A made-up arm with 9 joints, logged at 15 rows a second.
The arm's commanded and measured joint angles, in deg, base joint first. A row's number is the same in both.
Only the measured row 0 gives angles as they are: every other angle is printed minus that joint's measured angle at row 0.
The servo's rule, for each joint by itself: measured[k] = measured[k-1] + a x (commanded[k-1-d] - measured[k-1]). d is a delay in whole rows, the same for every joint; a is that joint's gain. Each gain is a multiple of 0.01, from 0.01 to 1. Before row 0 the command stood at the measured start. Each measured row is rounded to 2 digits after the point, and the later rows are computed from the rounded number. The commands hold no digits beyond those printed.
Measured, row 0:
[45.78 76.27 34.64 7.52 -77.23 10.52 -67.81 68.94 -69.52]
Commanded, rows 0 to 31:
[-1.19 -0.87 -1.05 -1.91 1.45 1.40 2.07 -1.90 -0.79]
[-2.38 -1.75 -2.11 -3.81 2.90 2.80 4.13 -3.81 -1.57]
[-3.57 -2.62 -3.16 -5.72 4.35 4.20 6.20 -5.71 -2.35]
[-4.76 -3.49 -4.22 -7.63 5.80 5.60 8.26 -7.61 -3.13]
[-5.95 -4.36 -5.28 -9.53 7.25 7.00 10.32 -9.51 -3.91]
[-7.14 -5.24 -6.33 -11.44 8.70 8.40 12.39 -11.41 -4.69]
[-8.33 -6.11 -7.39 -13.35 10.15 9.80 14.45 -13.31 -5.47]
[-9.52 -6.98 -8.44 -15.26 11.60 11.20 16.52 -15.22 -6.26]
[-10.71 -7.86 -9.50 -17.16 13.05 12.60 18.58 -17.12 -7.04]
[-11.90 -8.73 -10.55 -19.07 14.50 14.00 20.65 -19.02 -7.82]
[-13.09 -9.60 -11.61 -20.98 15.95 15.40 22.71 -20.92 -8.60]
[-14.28 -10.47 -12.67 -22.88 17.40 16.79 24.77 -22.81 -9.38]
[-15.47 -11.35 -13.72 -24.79 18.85 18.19 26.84 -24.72 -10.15]
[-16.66 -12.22 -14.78 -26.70 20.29 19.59 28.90 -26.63 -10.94]
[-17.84 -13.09 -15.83 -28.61 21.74 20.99 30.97 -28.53 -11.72]
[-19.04 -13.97 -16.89 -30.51 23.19 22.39 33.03 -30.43 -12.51]
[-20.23 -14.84 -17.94 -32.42 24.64 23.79 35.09 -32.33 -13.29]
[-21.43 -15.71 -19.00 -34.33 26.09 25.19 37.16 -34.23 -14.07]
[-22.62 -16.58 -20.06 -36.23 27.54 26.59 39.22 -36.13 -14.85]
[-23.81 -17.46 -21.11 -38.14 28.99 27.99 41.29 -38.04 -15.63]
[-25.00 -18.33 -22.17 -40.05 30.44 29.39 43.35 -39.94 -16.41]
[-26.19 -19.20 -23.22 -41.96 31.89 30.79 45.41 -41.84 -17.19]
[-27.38 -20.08 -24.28 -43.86 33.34 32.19 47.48 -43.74 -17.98]
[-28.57 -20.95 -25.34 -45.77 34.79 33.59 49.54 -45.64 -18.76]
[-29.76 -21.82 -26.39 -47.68 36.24 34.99 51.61 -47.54 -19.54]
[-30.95 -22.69 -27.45 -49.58 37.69 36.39 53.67 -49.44 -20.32]
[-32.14 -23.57 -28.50 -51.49 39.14 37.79 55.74 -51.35 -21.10]
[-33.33 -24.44 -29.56 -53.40 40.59 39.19 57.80 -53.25 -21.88]
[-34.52 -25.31 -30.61 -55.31 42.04 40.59 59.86 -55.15 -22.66]
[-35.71 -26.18 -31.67 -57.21 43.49 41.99 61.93 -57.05 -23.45]
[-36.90 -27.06 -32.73 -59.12 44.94 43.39 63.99 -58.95 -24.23]
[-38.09 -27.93 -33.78 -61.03 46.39 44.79 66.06 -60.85 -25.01]
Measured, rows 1 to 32:
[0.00 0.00 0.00 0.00 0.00 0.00 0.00 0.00 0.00]
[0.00 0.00 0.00 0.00 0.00 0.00 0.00 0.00 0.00]
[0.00 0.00 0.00 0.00 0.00 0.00 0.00 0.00 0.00]
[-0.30 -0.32 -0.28 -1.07 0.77 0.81 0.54 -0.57 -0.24]
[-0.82 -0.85 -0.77 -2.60 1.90 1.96 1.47 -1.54 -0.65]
[-1.51 -1.50 -1.42 -4.35 3.20 3.26 2.70 -2.79 -1.18]
[-2.32 -2.24 -2.18 -6.19 4.58 4.62 4.15 -4.24 -1.78]
[-3.23 -3.02 -3.02 -8.06 6.00 6.00 5.75 -5.82 -2.44]
[-4.21 -3.84 -3.91 -9.95 7.43 7.39 7.48 -7.50 -3.14]
[-5.24 -4.68 -4.85 -11.85 8.87 8.79 9.29 -9.24 -3.86]
[-6.31 -5.53 -5.82 -13.76 10.32 10.19 11.17 -11.03 -4.60]
[-7.41 -6.39 -6.81 -15.66 11.77 11.59 13.10 -12.86 -5.36]
[-8.53 -7.26 -7.82 -17.57 13.22 12.99 15.06 -14.71 -6.12]
[-9.67 -8.13 -8.84 -19.48 14.67 14.39 17.05 -16.57 -6.89]
[-10.82 -9.00 -9.87 -21.38 16.12 15.78 19.06 -18.44 -7.66]
[-11.98 -9.87 -10.91 -23.29 17.57 17.18 21.08 -20.32 -8.43]
[-13.15 -10.74 -11.95 -25.20 19.01 18.58 23.11 -22.21 -9.21]
[-14.32 -11.61 -13.00 -27.11 20.46 19.98 25.15 -24.11 -9.99]
[-15.50 -12.48 -14.05 -29.01 21.91 21.38 27.20 -26.01 -10.77]
[-16.68 -13.35 -15.10 -30.92 23.36 22.78 29.25 -27.91 -11.55]
[-17.87 -14.22 -16.15 -32.83 24.81 24.18 31.31 -29.81 -12.33]
[-19.06 -15.09 -17.21 -34.73 26.26 25.58 33.37 -31.71 -13.11]
[-20.25 -15.97 -18.26 -36.64 27.71 26.98 35.43 -33.61 -13.89]
[-21.44 -16.84 -19.32 -38.55 29.16 28.38 37.49 -35.51 -14.67]
[-22.63 -17.71 -20.37 -40.46 30.61 29.78 39.55 -37.41 -15.45]
[-23.82 -18.59 -21.43 -42.36 32.06 31.18 41.61 -39.31 -16.23]
[-25.01 -19.46 -22.49 -44.27 33.51 32.58 43.67 -41.21 -17.01]
[-26.20 -20.33 -23.54 -46.18 34.96 33.98 45.73 -43.11 -17.79]
[-27.39 -21.20 -24.60 -48.08 36.41 35.38 47.79 -45.01 -18.57]
[-28.58 -22.08 -25.65 -49.99 37.86 36.78 49.86 -46.91 -19.35]
[-29.77 -22.95 -26.71 -51.90 39.31 38.18 51.92 -48.81 -20.13]
[-30.96 -23.82 -27.76 -53.81 40.76 39.58 53.98 -50.71 -20.91]
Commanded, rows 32 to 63:
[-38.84 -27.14 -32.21 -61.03 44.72 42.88 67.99 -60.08 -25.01]
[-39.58 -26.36 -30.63 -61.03 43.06 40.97 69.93 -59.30 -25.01]
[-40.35 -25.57 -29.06 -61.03 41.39 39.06 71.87 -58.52 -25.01]
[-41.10 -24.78 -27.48 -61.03 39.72 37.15 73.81 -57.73 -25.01]
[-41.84 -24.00 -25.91 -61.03 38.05 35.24 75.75 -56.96 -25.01]
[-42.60 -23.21 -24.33 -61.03 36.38 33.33 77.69 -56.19 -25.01]
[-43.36 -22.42 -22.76 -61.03 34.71 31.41 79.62 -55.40 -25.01]
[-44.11 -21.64 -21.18 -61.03 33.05 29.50 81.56 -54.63 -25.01]
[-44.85 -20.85 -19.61 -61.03 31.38 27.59 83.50 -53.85 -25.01]
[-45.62 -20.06 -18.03 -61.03 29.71 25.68 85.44 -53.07 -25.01]
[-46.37 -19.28 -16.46 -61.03 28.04 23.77 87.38 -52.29 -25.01]
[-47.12 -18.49 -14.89 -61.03 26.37 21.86 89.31 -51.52 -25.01]
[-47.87 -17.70 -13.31 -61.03 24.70 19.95 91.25 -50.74 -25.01]
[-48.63 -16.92 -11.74 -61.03 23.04 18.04 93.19 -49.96 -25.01]
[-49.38 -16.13 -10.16 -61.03 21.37 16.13 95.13 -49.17 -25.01]
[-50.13 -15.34 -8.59 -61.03 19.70 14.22 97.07 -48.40 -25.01]
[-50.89 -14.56 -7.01 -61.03 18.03 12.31 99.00 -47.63 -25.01]
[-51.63 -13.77 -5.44 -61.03 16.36 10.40 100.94 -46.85 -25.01]
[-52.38 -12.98 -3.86 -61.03 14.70 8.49 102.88 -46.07 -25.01]
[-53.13 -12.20 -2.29 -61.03 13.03 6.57 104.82 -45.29 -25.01]
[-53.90 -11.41 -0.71 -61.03 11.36 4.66 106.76 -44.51 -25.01]
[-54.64 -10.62 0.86 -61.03 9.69 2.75 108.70 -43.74 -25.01]
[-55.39 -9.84 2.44 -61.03 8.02 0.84 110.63 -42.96 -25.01]
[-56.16 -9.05 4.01 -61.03 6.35 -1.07 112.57 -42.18 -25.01]
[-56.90 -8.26 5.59 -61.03 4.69 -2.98 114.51 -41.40 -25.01]
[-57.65 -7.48 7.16 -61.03 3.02 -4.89 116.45 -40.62 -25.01]
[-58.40 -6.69 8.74 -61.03 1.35 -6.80 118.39 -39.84 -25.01]
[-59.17 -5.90 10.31 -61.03 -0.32 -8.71 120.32 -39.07 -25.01]
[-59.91 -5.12 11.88 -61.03 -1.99 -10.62 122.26 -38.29 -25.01]
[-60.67 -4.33 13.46 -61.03 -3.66 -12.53 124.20 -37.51 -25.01]
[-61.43 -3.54 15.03 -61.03 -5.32 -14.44 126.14 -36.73 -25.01]
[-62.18 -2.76 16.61 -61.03 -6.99 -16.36 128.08 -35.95 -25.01]
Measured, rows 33 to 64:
[-32.15 -24.69 -28.82 -55.71 42.21 40.98 56.05 -52.61 -21.70]
[-33.34 -25.57 -29.88 -57.62 43.66 42.38 58.11 -54.51 -22.48]
[-34.53 -26.44 -30.93 -59.53 45.11 43.78 60.18 -56.41 -23.26]
[-35.61 -26.70 -31.28 -60.37 44.90 43.26 62.21 -57.51 -23.80]
[-36.60 -26.57 -31.10 -60.74 43.92 41.93 64.22 -58.05 -24.18]
[-37.54 -26.20 -30.55 -60.90 42.58 40.27 66.21 -58.19 -24.44]
[-38.43 -25.67 -29.72 -60.97 41.06 38.46 68.19 -58.05 -24.62]
[-39.28 -25.05 -28.69 -61.00 39.46 36.59 70.16 -57.72 -24.74]
[-40.11 -24.37 -27.51 -61.02 37.83 34.70 72.12 -57.26 -24.82]
[-40.92 -23.65 -26.23 -61.03 36.18 32.79 74.07 -56.70 -24.88]
[-41.72 -22.91 -24.87 -61.03 34.52 30.88 76.02 -56.08 -24.92]
[-42.50 -22.15 -23.45 -61.03 32.86 28.97 77.96 -55.41 -24.95]
[-43.28 -21.38 -21.99 -61.03 31.19 27.06 79.90 -54.71 -24.97]
[-44.05 -20.60 -20.50 -61.03 29.52 25.15 81.84 -53.98 -24.98]
[-44.82 -19.82 -18.99 -61.03 27.85 23.24 83.78 -53.24 -24.99]
[-45.58 -19.04 -17.46 -61.03 26.18 21.33 85.72 -52.49 -25.00]
[-46.34 -18.26 -15.92 -61.03 24.52 19.42 87.66 -51.73 -25.00]
[-47.10 -17.47 -14.36 -61.03 22.85 17.51 89.60 -50.96 -25.00]
[-47.86 -16.68 -12.80 -61.03 21.18 15.60 91.54 -50.19 -25.00]
[-48.62 -15.90 -11.24 -61.03 19.51 13.69 93.48 -49.42 -25.00]
[-49.37 -15.11 -9.67 -61.03 17.84 11.78 95.42 -48.65 -25.00]
[-50.12 -14.32 -8.10 -61.03 16.18 9.87 97.36 -47.88 -25.00]
[-50.87 -13.54 -6.53 -61.03 14.51 7.96 99.30 -47.10 -25.00]
[-51.63 -12.75 -4.96 -61.03 12.84 6.05 101.24 -46.32 -25.00]
[-52.38 -11.96 -3.39 -61.03 11.17 4.14 103.18 -45.55 -25.00]
[-53.13 -11.18 -1.82 -61.03 9.50 2.23 105.12 -44.77 -25.00]
[-53.89 -10.39 -0.25 -61.03 7.83 0.32 107.06 -43.99 -25.00]
[-54.64 -9.60 1.33 -61.03 6.17 -1.59 109.00 -43.21 -25.00]
[-55.39 -8.82 2.90 -61.03 4.50 -3.50 110.94 -42.43 -25.00]
[-56.14 -8.03 4.48 -61.03 2.83 -5.41 112.88 -41.65 -25.00]
[-56.90 -7.24 6.05 -61.03 1.16 -7.32 114.81 -40.88 -25.00]
[-57.65 -6.46 7.62 -61.03 -0.51 -9.23 116.75 -40.10 -25.00]

